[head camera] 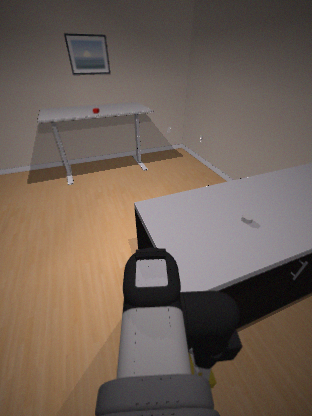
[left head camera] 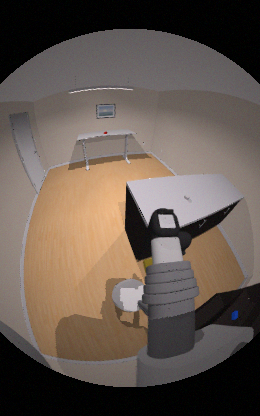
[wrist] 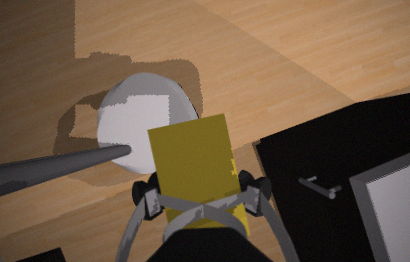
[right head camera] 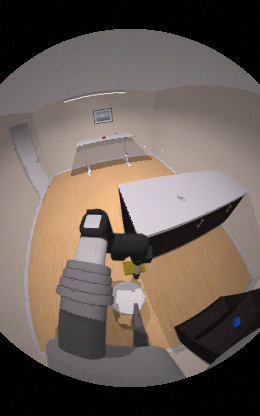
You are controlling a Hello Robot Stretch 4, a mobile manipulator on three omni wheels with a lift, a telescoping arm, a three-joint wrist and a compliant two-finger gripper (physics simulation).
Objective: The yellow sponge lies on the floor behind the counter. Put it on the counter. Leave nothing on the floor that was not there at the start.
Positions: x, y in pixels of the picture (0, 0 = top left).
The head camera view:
my gripper: 191, 375
counter: 256, 264
table: 51, 115
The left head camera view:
counter: 211, 196
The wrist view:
my gripper: 201, 186
yellow sponge: 194, 161
counter: 333, 177
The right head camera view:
counter: 150, 206
